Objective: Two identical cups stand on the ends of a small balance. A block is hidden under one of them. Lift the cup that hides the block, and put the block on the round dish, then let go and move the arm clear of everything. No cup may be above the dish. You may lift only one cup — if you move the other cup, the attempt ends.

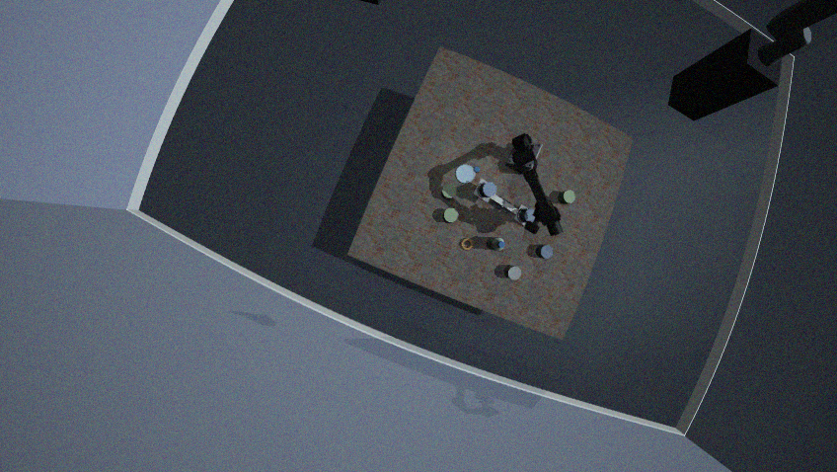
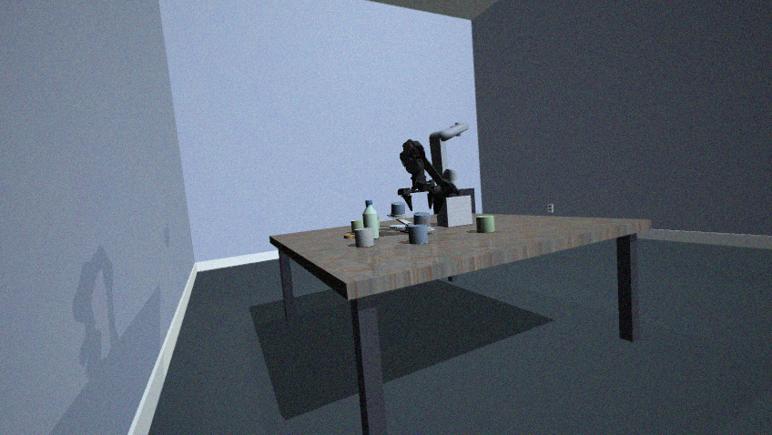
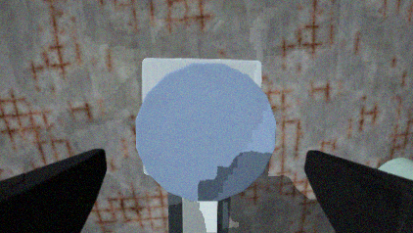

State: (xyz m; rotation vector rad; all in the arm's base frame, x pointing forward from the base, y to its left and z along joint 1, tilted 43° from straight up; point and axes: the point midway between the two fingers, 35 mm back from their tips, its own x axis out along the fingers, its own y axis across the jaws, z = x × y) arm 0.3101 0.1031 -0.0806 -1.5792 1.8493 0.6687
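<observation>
Right now my gripper tip is 70 mm above the grey block. Round my gripper tip: grey balance bar 10 mm behind, 140 mm to the right, 70 mm below; then bottle 200 mm ahead, 110 mm to the right; then balance 10 mm behind, 140 mm to the right, 80 mm below.
</observation>
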